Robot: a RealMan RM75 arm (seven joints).
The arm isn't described. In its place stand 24 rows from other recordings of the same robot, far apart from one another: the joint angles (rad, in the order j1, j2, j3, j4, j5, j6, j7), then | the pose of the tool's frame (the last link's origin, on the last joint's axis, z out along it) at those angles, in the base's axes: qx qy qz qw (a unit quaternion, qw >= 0); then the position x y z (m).
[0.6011, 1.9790, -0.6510, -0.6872, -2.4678, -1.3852, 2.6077] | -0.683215 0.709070 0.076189 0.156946 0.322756 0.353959 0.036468
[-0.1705, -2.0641, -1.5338, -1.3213, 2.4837, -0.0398, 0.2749] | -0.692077 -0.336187 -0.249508 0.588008 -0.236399 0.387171 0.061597
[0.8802, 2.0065, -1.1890, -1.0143, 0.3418, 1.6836, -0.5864] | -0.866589 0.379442 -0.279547 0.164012 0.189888 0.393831 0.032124
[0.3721, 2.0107, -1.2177, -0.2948, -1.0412, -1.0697, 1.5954] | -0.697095 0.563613 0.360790 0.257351 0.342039 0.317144 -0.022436
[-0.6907, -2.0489, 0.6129, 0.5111, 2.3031, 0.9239, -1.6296] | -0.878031 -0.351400 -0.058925 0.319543 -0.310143 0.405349 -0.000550
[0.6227, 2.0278, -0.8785, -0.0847, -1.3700, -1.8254, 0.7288] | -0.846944 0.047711 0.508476 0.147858 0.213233 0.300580 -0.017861
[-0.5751, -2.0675, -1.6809, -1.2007, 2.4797, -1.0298, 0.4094] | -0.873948 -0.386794 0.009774 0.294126 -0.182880 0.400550 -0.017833
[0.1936, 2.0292, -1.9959, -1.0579, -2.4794, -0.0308, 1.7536] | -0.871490 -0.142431 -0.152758 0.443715 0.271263 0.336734 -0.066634
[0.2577, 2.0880, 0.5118, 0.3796, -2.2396, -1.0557, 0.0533] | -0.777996 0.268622 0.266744 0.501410 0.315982 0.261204 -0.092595
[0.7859, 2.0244, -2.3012, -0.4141, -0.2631, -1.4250, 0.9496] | 0.898908 -0.052962 -0.432150 0.049040 0.110151 0.305955 -0.096122
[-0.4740, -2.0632, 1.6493, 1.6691, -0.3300, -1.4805, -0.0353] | -0.825224 -0.431967 0.135591 0.337676 -0.156799 0.339900 0.008913
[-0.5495, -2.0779, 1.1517, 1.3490, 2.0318, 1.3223, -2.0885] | -0.950404 -0.181087 -0.146475 0.206117 -0.132730 0.382744 0.041026
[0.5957, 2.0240, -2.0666, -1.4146, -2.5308, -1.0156, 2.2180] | -0.963652 -0.144132 -0.164527 0.153401 0.115972 0.321812 -0.104046
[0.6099, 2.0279, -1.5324, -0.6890, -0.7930, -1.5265, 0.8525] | -0.840271 -0.111538 0.514517 0.129525 0.104295 0.340364 -0.002355
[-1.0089, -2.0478, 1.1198, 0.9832, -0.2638, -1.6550, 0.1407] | -0.781532 -0.531950 0.218780 0.241606 -0.148047 0.414247 0.023789
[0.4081, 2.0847, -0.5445, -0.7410, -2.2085, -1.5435, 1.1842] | -0.952061 0.187329 0.142923 0.195093 0.325376 0.294279 0.016930
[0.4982, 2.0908, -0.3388, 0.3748, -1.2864, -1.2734, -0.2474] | -0.804658 0.136943 0.231726 0.529221 0.291865 0.279318 -0.094601
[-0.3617, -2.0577, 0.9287, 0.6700, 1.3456, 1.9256, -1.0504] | -0.861965 0.004009 -0.489847 0.130577 -0.223138 0.273998 0.042741
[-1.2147, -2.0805, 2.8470, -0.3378, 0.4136, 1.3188, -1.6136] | -0.969977 -0.229042 0.079823 0.017681 -0.191928 0.394623 -0.065021
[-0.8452, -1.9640, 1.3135, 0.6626, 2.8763, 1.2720, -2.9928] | -0.727087 -0.548252 0.279952 0.303959 -0.279905 0.403077 0.014523
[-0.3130, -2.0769, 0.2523, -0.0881, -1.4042, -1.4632, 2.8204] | -0.814584 -0.198617 -0.343984 0.422705 -0.323751 0.237065 -0.059121
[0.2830, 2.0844, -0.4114, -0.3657, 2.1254, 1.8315, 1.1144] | -0.177221 -0.595761 -0.457239 0.636076 0.316405 0.259156 0.111053
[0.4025, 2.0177, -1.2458, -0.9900, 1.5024, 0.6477, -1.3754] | -0.823966 0.295899 0.199229 0.440263 0.255374 0.415158 0.053874
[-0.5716, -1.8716, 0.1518, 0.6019, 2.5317, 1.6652, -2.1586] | -0.739734 -0.627404 -0.204438 0.131768 -0.344497 0.320682 0.098661
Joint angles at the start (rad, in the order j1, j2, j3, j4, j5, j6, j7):
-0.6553 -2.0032 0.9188 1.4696 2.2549 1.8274 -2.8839
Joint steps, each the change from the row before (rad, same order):
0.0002 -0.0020 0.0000 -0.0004 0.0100 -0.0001 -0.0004
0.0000 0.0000 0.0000 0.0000 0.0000 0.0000 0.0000
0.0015 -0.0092 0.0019 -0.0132 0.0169 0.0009 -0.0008
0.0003 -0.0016 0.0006 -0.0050 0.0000 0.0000 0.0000
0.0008 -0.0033 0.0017 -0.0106 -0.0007 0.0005 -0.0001
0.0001 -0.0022 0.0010 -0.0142 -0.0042 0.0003 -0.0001
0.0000 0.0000 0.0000 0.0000 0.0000 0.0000 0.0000
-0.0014 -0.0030 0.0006 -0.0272 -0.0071 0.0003 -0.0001
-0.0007 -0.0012 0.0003 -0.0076 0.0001 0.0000 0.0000
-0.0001 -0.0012 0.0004 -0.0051 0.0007 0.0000 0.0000
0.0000 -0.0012 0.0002 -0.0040 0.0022 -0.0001 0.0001
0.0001 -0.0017 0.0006 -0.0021 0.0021 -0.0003 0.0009
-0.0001 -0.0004 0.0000 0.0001 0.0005 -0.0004 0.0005
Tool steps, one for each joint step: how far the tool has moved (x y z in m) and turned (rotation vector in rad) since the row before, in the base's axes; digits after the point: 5 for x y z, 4 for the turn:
-0.00127 0.00008 -0.00059 0.0007 0.0065 0.0059
0.00000 0.00000 0.00000 0.0000 0.0000 0.0000
-0.00363 -0.00074 -0.00492 -0.0128 0.0043 0.0195
-0.00061 -0.00020 -0.00129 -0.0046 -0.0023 0.0036
-0.00124 -0.00057 -0.00281 -0.0106 -0.0051 0.0075
-0.00119 -0.00043 -0.00283 -0.0122 -0.0086 0.0080
0.00000 0.00000 0.00000 0.0000 0.0000 0.0000
-0.00204 -0.00045 -0.00477 -0.0212 -0.0155 0.0147
-0.00068 -0.00009 -0.00146 -0.0058 -0.0027 0.0047
-0.00061 -0.00016 -0.00115 -0.0042 -0.0015 0.0037
-0.00071 -0.00012 -0.00095 -0.0031 0.0001 0.0037
-0.00036 -0.00016 -0.00094 -0.0023 0.0004 0.0014
0.00004 0.00004 -0.00011 0.0003 0.0002 -0.0005

